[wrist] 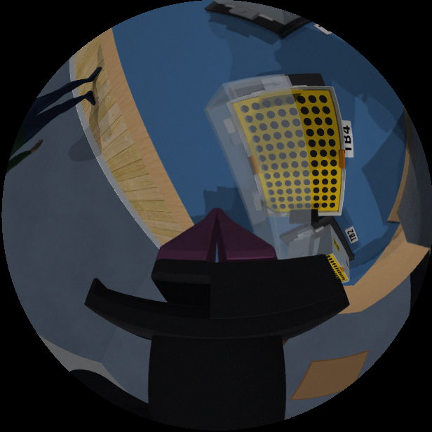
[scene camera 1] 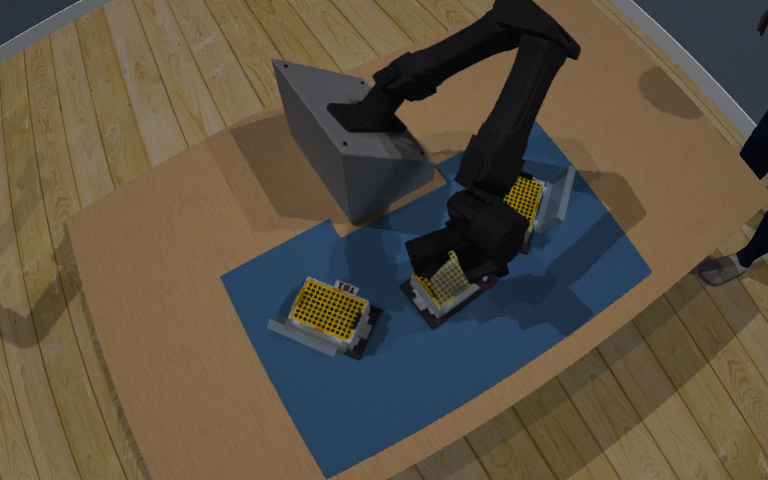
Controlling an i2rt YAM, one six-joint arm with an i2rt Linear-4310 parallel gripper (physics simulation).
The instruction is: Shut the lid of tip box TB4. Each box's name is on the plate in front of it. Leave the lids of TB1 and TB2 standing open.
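Frame: origin at the arm's base, x ahead, y left, z up, level; millimetres.
Seen in the pictures: gripper, fingertip midpoint: (scene camera 1: 488, 288); arm's base at its link origin: (scene camera 1: 367, 120).
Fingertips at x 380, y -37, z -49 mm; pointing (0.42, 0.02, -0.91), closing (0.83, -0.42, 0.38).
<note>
Offsets run from my fingertips to a thing's top centre. "pt": to the spot under its first point. Level surfaces: height alone.
Tip box TB4 {pt dz -22, dx -26, dy -79 mm} (scene camera 1: 442, 309) (wrist: 320, 150) has a yellow rack and stands in the middle of the mat. Its clear lid {pt dz +29, dx -50, dy -49 mm} (scene camera 1: 449, 278) (wrist: 225, 112) is tilted part way over the rack, covering much of it in the wrist view. My gripper (scene camera 1: 485, 281) (wrist: 216, 214) is shut and empty, with magenta fingertips low beside TB4 at the lid side; whether they touch the lid is hidden. TB1 {dz -24, dx -154, dy -230 mm} (scene camera 1: 329, 309) has its lid {pt dz +46, dx -115, dy -301 mm} (scene camera 1: 301, 337) standing open. TB2 {dz -24, dx -102, dy +186 mm} (scene camera 1: 523, 199) (wrist: 338, 268) has its lid (scene camera 1: 559, 200) standing open, and my arm partly covers this box.
A blue mat {dz -98 mm} (scene camera 1: 396, 384) (wrist: 165, 100) lies on the wooden table {dz -101 mm} (scene camera 1: 169, 367). The grey arm base block (scene camera 1: 379, 181) stands behind the mat. In the wrist view, part of another box (wrist: 260, 16) shows at the top edge. A person's legs (wrist: 65, 100) show beyond the table.
</note>
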